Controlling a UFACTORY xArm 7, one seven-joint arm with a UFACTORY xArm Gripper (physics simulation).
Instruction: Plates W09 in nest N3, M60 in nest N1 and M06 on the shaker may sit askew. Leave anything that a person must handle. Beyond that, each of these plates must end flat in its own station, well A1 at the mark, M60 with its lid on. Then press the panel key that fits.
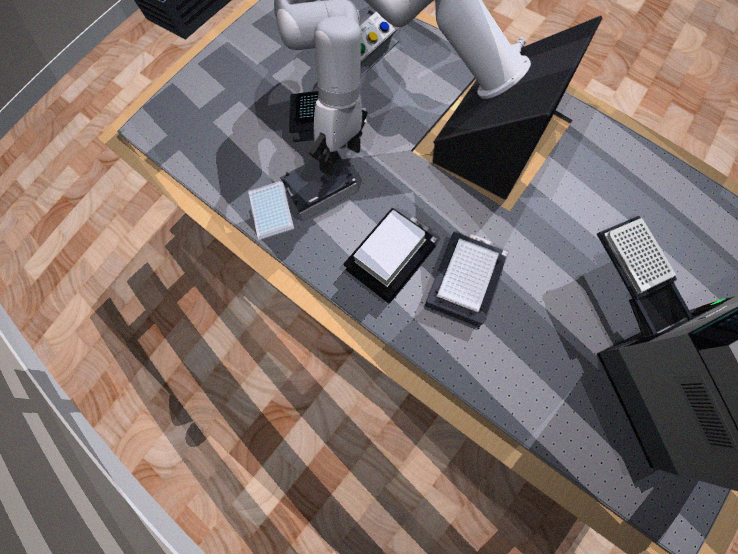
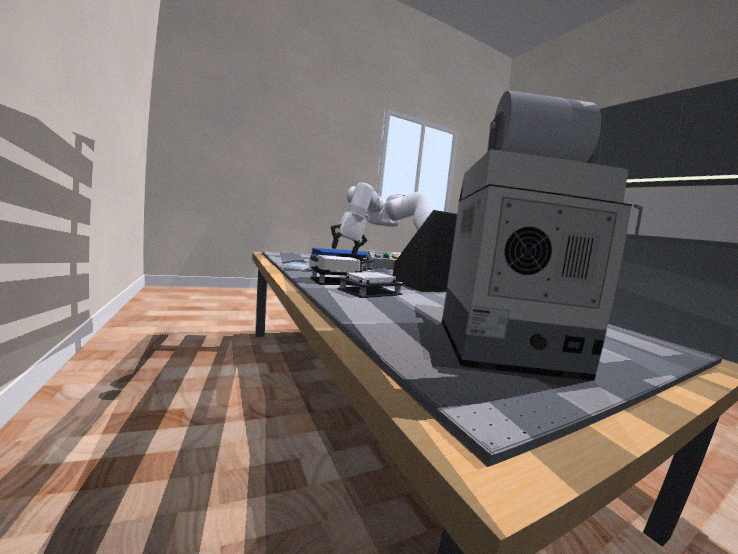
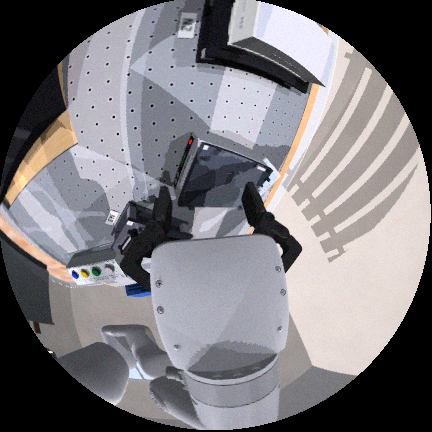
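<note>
My gripper is open and empty, above the shaker, whose dark top carries no plate. A light-blue plate lies beside the shaker near the table edge; its code is unreadable. Nest N3, partly hidden by the arm, holds a black plate. A white plate with a smooth top is in nest N2. A white plate with visible wells sits in another nest, its label unreadable. A1 marks cannot be made out.
The key panel has blue, yellow, green and pale keys, beyond N3. The black wedge-shaped pedestal carries the arm. A large grey instrument stands at the other end, with a white plate on its tray.
</note>
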